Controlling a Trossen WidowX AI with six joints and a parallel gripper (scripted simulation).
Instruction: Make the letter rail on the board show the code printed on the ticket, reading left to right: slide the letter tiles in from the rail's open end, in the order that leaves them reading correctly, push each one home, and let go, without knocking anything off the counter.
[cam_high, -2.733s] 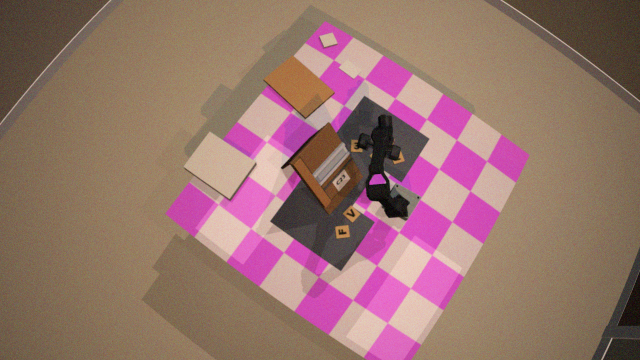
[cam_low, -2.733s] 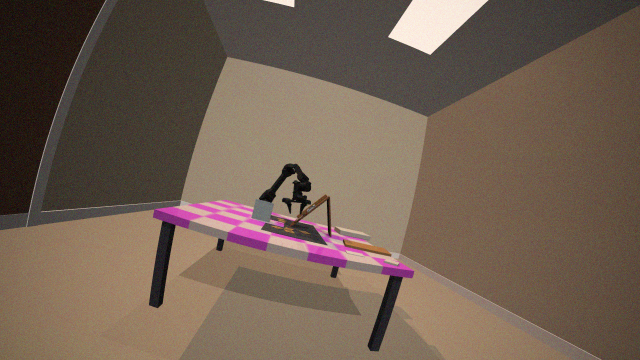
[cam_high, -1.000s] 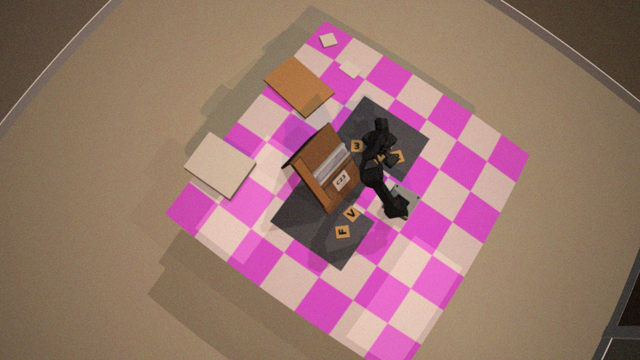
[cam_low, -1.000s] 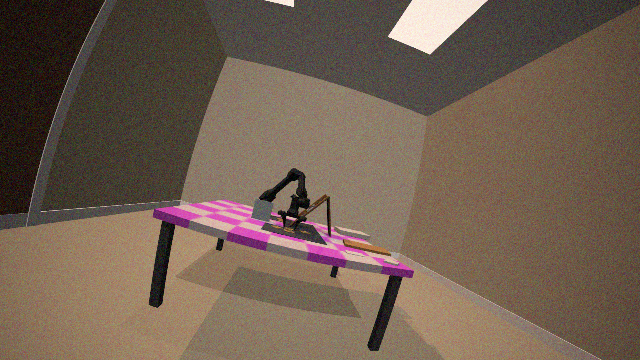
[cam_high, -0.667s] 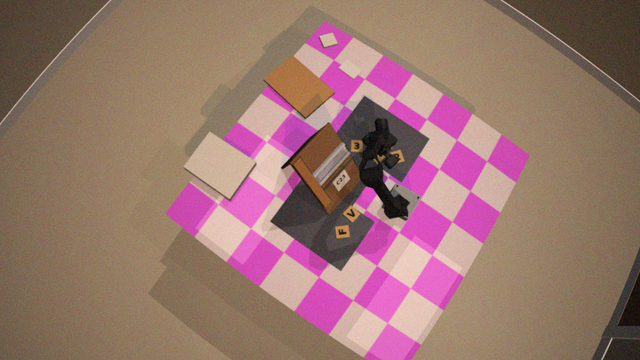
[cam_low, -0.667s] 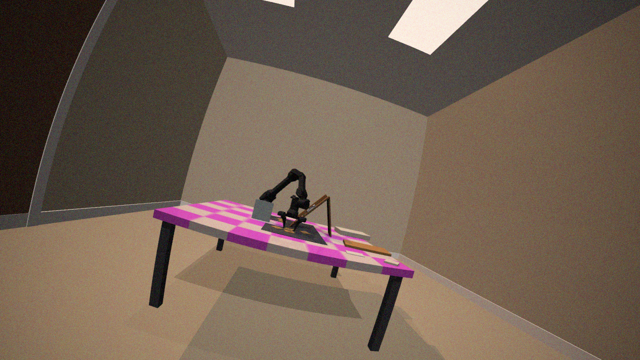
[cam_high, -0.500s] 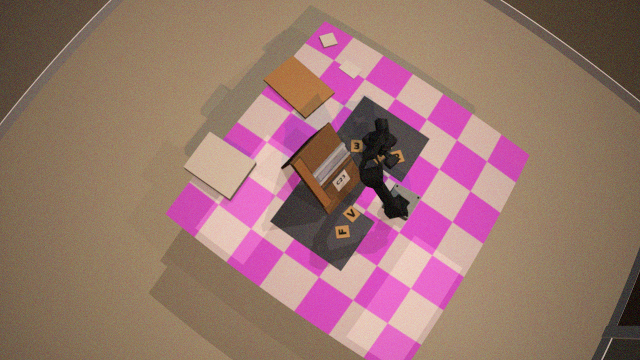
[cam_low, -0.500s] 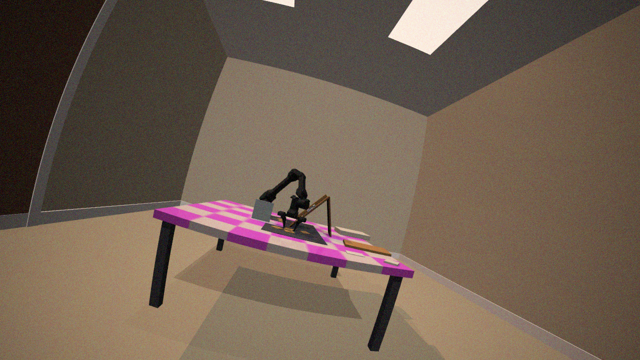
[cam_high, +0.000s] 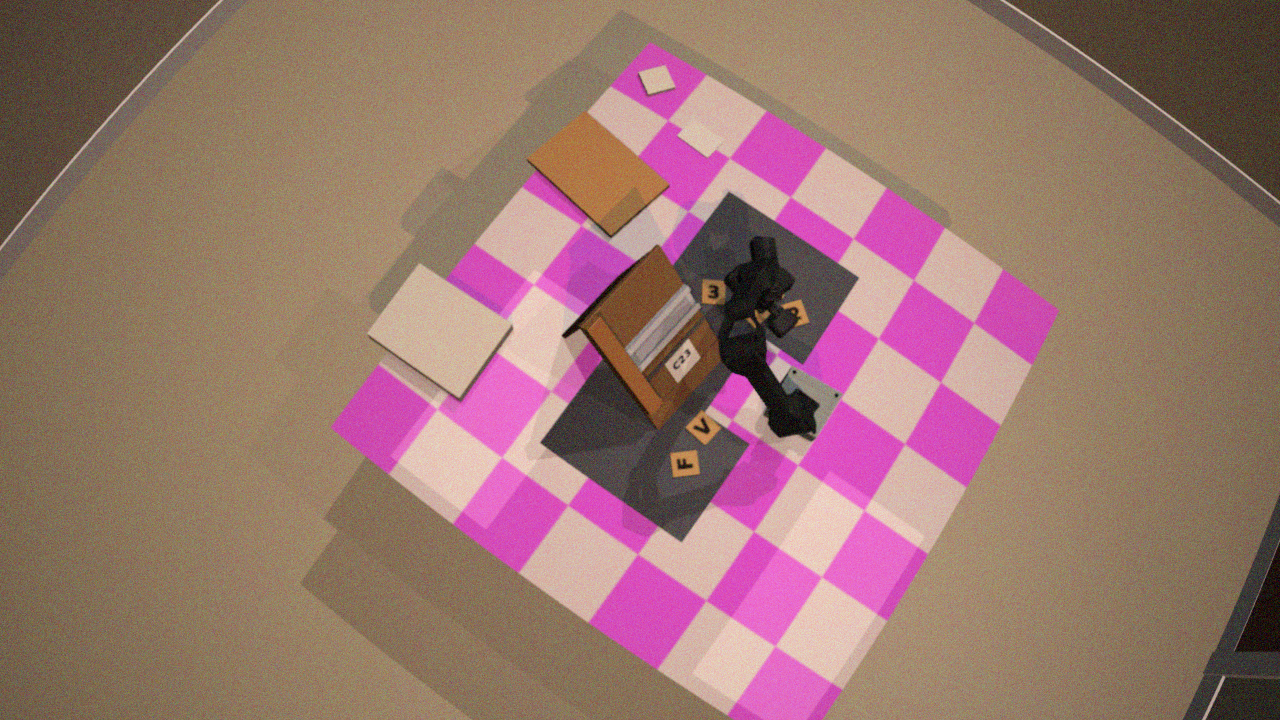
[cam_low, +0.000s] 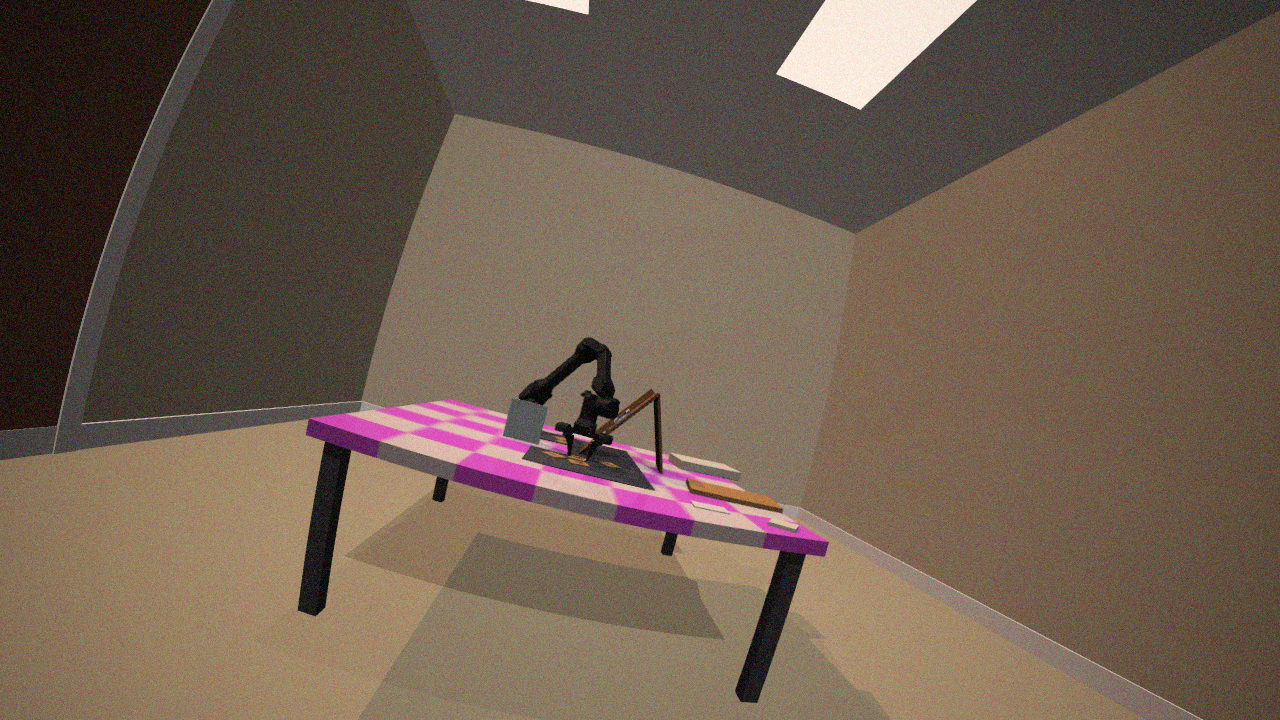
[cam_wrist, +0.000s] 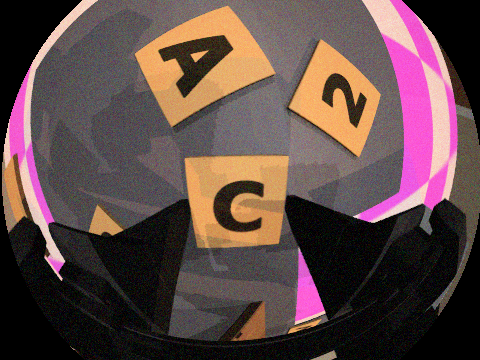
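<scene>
The 3 tile lies 11 cm ahead of my gripper tip and 2 cm to the left of it. Also, from my gripper tip: c tile right at my gripper tip; then 2 tile 8 cm behind, 5 cm to the right; then white ticket 7 cm ahead, 22 cm to the left, 7 cm above.
</scene>
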